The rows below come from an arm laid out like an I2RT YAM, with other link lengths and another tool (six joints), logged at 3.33 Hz.
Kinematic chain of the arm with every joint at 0, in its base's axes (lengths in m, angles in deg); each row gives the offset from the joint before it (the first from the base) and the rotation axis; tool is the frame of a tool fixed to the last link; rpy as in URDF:
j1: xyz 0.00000 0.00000 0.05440 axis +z
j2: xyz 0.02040 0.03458 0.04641 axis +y
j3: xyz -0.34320 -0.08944 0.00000 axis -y
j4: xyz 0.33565 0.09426 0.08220 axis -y
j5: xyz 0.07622 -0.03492 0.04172 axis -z
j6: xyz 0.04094 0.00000 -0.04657 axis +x
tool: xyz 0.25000 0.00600 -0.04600 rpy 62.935 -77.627 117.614
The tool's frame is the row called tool.
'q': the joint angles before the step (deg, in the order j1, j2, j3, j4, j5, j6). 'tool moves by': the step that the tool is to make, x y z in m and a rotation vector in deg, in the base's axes. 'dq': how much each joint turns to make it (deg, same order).
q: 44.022, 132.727, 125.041, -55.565, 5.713, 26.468
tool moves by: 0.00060, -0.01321, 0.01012, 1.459, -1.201, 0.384
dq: -1.094, -4.673, -6.739, 4.052, -0.894, -1.205
